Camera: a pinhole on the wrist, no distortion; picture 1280 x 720 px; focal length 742.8 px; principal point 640.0 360.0 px. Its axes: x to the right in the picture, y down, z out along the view. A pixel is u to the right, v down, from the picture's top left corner.
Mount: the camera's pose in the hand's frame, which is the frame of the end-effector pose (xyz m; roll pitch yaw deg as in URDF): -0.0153 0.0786 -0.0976 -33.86 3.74 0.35
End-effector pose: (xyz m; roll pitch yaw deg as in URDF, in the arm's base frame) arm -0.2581 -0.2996 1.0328 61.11 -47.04 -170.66
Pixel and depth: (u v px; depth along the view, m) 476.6 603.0 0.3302
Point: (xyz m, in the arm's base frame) 0.0677 -0.3112 1.2273
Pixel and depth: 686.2 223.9 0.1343
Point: -0.1586 -0.3246 1.1217
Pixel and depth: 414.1 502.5 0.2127
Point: -0.0342 -0.3223 1.1385
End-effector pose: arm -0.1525 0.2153 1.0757 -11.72 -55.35 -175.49
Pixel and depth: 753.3 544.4 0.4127
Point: -0.0741 -0.2030 1.1851
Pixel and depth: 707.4 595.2 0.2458
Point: -0.1366 -0.0713 1.0908
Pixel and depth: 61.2 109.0 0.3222
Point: 0.1732 0.0275 0.9921
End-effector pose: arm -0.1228 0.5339 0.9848 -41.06 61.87 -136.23
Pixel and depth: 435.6 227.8 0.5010
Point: 0.1757 0.1822 1.1400
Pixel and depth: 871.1 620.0 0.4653
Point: 0.2682 0.2425 0.7760
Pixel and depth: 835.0 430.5 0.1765
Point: 0.0426 0.4597 0.9039
